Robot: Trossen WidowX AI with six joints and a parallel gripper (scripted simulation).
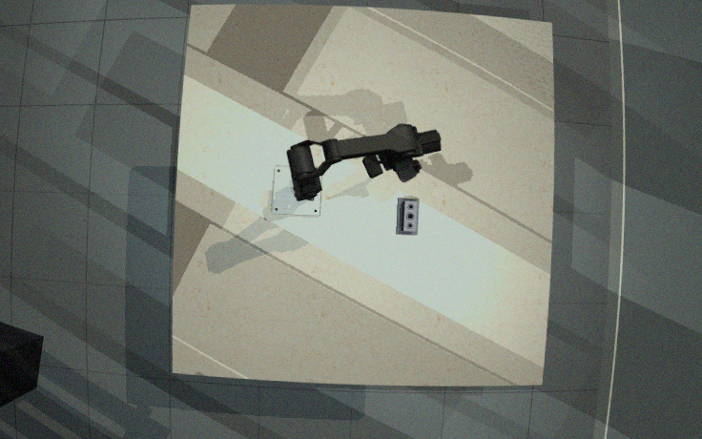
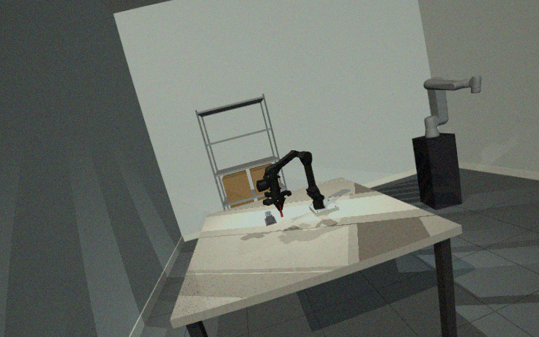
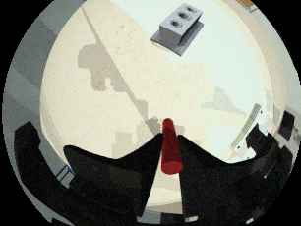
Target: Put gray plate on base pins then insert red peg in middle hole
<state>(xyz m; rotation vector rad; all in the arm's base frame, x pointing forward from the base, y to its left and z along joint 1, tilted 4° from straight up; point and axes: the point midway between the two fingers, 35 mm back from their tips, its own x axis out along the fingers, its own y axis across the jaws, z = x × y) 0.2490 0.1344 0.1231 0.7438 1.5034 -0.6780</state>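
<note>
Now: the gray plate 15 cm to the right of my gripper tip, 10 cm ahead of it and 7 cm below it. Also, from my gripper tip: dark base (15 cm to the right, 10 cm below, 10 cm ahead); then red peg (right at my gripper tip).
</note>
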